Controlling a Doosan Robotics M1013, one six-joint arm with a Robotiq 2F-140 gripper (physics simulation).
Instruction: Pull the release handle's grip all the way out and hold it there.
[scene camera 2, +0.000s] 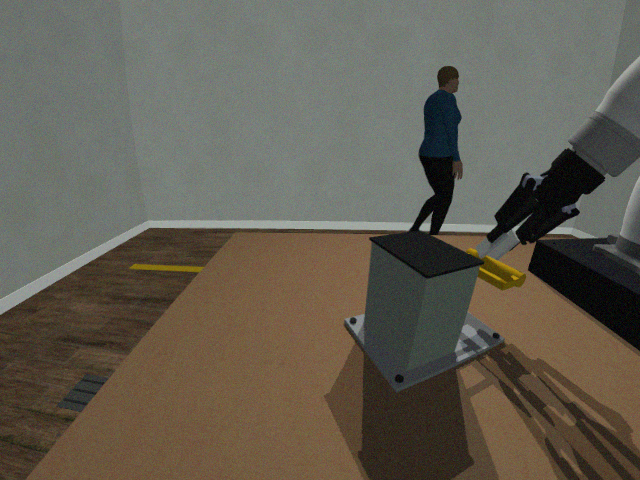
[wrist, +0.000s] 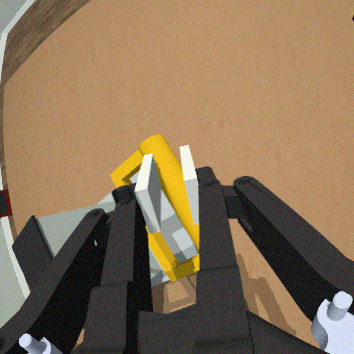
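The yellow grip (scene camera 2: 502, 274) (wrist: 170, 175) is a bar with side arms. It stands out from the right side of the grey-green housing (scene camera 2: 395, 304) (wrist: 75, 220) in the scene view, at about the height of its upper part. My gripper (scene camera 2: 490, 251) (wrist: 169, 166) comes down at a slant from the upper right in the scene view. Its pale fingertips stand on either side of the grip's bar and are shut on it. The inner end of the grip is hidden behind the housing in the scene view.
The housing has a dark lid (scene camera 2: 426, 253) (wrist: 32, 250) and a bolted grey base plate (scene camera 2: 382, 361) on the brown table (scene camera 2: 232, 361) (wrist: 270, 90). The black robot base block (scene camera 2: 584, 268) is at the right. A person (scene camera 2: 442, 124) in blue is beyond the table.
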